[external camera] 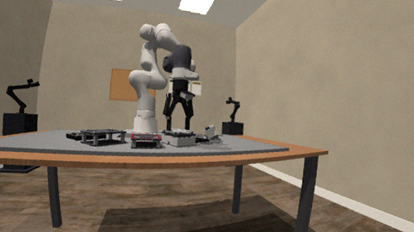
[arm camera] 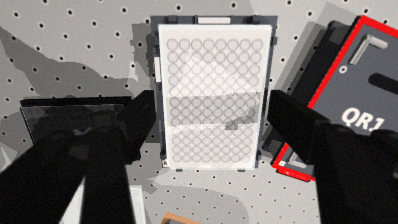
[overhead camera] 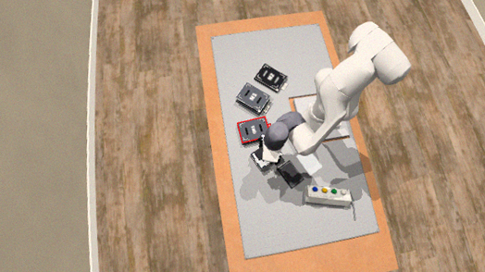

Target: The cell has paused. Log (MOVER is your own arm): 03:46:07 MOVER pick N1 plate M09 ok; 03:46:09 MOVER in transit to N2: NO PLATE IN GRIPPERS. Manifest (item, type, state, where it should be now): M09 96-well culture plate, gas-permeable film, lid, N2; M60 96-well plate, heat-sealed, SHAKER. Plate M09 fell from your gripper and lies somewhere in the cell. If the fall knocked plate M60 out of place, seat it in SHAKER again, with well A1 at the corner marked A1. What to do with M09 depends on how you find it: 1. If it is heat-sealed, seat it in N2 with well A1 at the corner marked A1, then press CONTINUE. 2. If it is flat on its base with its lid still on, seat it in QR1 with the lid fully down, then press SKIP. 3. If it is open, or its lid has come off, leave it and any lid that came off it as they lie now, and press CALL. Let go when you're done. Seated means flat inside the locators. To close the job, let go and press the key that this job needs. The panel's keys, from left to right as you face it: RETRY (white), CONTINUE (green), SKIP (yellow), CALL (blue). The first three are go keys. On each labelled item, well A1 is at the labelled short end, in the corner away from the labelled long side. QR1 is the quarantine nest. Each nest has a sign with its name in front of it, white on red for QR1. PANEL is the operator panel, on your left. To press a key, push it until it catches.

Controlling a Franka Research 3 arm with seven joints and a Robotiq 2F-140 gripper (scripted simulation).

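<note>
The white 96-well plate lies 20 mm below my hand. Round my hand: pale lid 230 mm behind, 80 mm below, 70 mm to the left; then dark plate 120 mm to the left, 110 mm behind, 80 mm below; then QR1 nest 150 mm to the right, 50 mm below, 40 mm ahead.
</note>
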